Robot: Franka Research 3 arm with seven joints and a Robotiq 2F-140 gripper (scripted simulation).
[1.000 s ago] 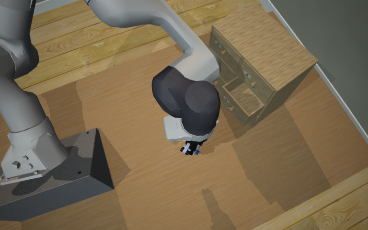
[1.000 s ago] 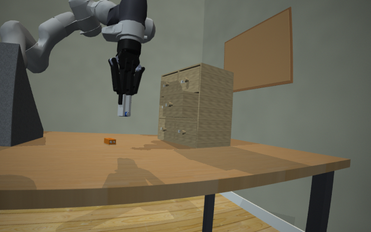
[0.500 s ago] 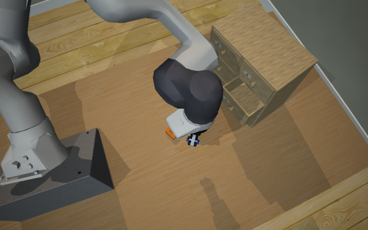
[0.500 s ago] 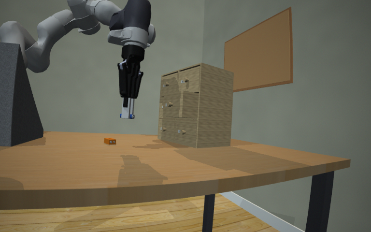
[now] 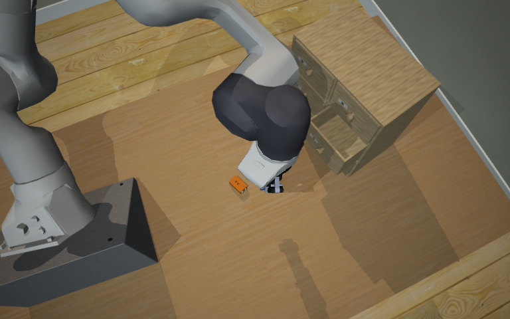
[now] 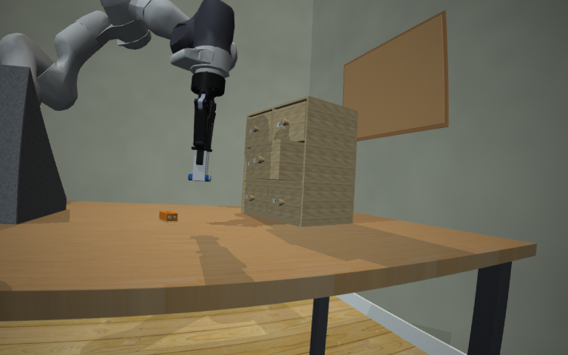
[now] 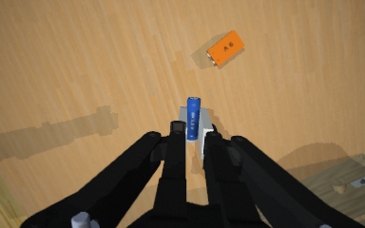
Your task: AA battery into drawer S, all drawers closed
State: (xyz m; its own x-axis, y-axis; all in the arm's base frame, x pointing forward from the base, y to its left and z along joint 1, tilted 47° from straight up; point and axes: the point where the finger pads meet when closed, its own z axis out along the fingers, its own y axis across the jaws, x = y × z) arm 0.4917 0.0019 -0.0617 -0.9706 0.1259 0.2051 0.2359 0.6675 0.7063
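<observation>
My hand is 230 mm short of the drawer and 60 mm to the right of it. Also, from my hand: small orange object: 120 mm below, 60 mm behind, 50 mm to the left; blue AA battery: 30 mm below.
</observation>
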